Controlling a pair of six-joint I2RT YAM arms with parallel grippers.
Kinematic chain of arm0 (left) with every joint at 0, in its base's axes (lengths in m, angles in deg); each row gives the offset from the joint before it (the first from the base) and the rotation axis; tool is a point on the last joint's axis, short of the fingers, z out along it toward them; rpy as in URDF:
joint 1: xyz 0 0 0.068 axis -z
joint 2: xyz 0.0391 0.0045 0.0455 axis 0.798 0.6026 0
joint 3: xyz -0.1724 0.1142 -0.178 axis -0.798 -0.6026 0
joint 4: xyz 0.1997 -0.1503 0.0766 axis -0.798 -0.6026 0
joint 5: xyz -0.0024 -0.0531 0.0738 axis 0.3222 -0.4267 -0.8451
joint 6: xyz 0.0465 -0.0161 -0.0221 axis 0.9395 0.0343 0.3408
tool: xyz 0 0 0 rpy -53.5 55.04 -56.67
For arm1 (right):
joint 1: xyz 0 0 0.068 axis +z
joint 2: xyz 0.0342 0.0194 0.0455 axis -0.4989 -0.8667 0
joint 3: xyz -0.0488 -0.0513 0.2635 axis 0.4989 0.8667 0
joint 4: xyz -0.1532 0.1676 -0.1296 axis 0.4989 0.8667 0
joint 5: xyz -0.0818 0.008 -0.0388 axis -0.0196 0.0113 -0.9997
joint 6: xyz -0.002 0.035 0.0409 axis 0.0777 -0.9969 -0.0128
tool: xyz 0 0 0 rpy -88.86 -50.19 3.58
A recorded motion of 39 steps. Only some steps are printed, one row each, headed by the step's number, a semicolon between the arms.
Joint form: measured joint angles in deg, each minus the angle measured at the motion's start. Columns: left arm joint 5, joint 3, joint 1, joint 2, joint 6, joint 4; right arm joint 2, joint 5, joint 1, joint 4, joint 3, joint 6.
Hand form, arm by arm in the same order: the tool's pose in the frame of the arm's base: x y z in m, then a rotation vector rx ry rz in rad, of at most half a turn. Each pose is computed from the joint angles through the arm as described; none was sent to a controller.
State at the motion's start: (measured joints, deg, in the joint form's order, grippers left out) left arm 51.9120 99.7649 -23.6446 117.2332 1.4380 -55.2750; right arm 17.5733 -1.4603 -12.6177 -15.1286 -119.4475 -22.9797
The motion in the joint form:
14: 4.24 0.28 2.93 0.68 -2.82 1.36; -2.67 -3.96 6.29 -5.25 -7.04 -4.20
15: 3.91 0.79 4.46 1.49 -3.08 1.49; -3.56 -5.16 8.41 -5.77 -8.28 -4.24
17: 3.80 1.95 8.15 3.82 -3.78 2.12; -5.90 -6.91 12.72 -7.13 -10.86 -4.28
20: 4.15 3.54 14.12 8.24 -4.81 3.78; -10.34 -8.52 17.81 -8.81 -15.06 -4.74
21: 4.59 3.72 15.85 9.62 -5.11 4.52; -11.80 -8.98 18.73 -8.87 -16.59 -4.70
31: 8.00 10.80 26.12 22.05 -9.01 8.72; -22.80 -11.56 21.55 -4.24 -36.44 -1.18
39: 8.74 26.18 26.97 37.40 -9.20 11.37; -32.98 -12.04 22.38 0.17 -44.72 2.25
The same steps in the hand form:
14: 0.2440 -0.1580 0.2987 0.5984 2.2168 -0.4529; 0.2397 -0.1419 0.2978 1.0590 1.6445 1.1765
15: 0.2426 -0.1662 0.2981 0.6212 2.2161 -0.4618; 0.2488 -0.1362 0.3018 1.0321 1.6560 1.1776
17: 0.2392 -0.1873 0.2944 0.6822 2.2158 -0.4959; 0.2684 -0.1238 0.3082 0.9713 1.6826 1.1927
20: 0.2313 -0.2237 0.2836 0.7907 2.2171 -0.5563; 0.2973 -0.1090 0.3140 0.9076 1.7149 1.2261
21: 0.2280 -0.2345 0.2783 0.8265 2.2188 -0.5789; 0.3053 -0.1072 0.3156 0.8981 1.7209 1.2286
31: 0.2103 -0.3154 0.2529 1.0040 2.2213 -0.7499; 0.3613 -0.1129 0.3648 0.7663 1.7042 1.1700
39: 0.2450 -0.3783 0.2392 1.0114 2.1729 -0.7944; 0.4042 -0.1230 0.3403 0.7992 1.7889 1.1480

